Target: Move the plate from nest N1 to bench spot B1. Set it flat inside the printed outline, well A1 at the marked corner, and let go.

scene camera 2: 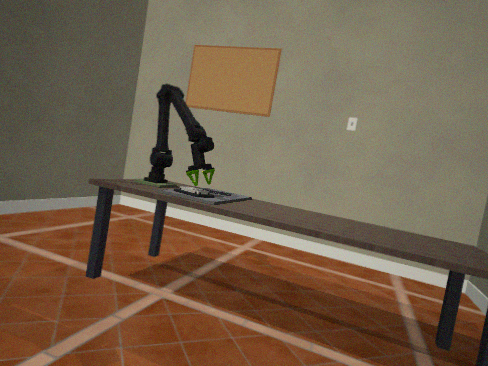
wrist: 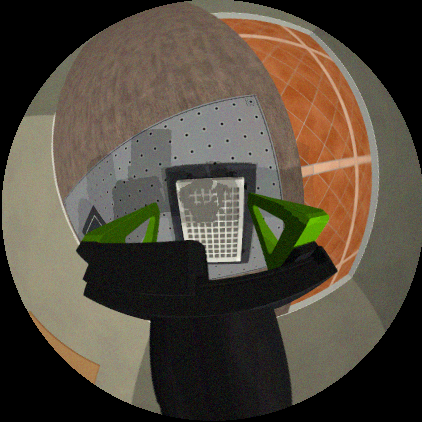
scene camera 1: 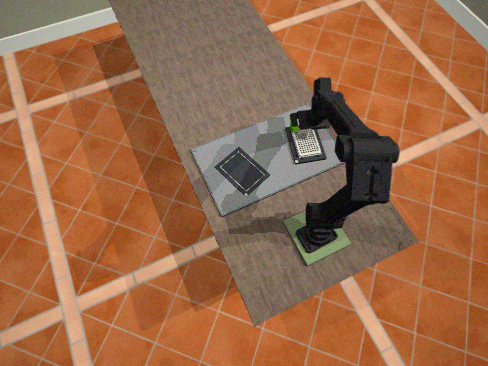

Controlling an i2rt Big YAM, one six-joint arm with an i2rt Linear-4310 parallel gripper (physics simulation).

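Places are measured from the arm's base along level axes (x left, y back, z up), in centimetres.
Pixels of known places: gripper, fingertip midpoint: (scene camera 2: pixel 202 185) (wrist: pixel 202 202) (scene camera 1: pixel 302 127); arm's base at its link origin: (scene camera 2: pixel 155 181) (scene camera 1: pixel 316 235).
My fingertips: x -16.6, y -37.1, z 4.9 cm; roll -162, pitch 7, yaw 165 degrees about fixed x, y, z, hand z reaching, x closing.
Observation:
Ahead of a thing's pixels: the offset from my fingertips to its middle. "*": to the spot under its first point. Level surfaces: height alone.
The white gridded plate @[dy +4.3, dx +0.6, dz -3.4 cm] (scene camera 1: pixel 306 142) (scene camera 2: pixel 194 190) (wrist: pixel 215 230) lies in the dark nest N1 @[dy +4.3, dx +0.6, dz -4.2 cm] (scene camera 1: pixel 318 159) (wrist: pixel 220 170). My gripper (scene camera 1: pixel 295 128) (scene camera 2: pixel 201 184) (wrist: pixel 202 202) is open and empty, pointing down above the plate. In the wrist view the green fingers stand on either side of the plate's long sides, with a shadow over its far half. In scene camera 1 the arm hides part of the gripper. Bench spot B1 @[* dy +3.6, dx +27.5, dz -5.1 cm] (scene camera 1: pixel 242 170) is a dark pad with a thin light rectangular outline and a small light mark at its near corner. It bears no plate.
Nest and pad are on a grey perforated board (scene camera 1: pixel 210 155) (wrist: pixel 210 135) on the long brown table @[dz -6.6 cm] (scene camera 1: pixel 200 65) (scene camera 2: pixel 320 225). The arm's base stands on a green mat (scene camera 1: pixel 311 258) near the table's end. The board's edge runs close beside the nest.

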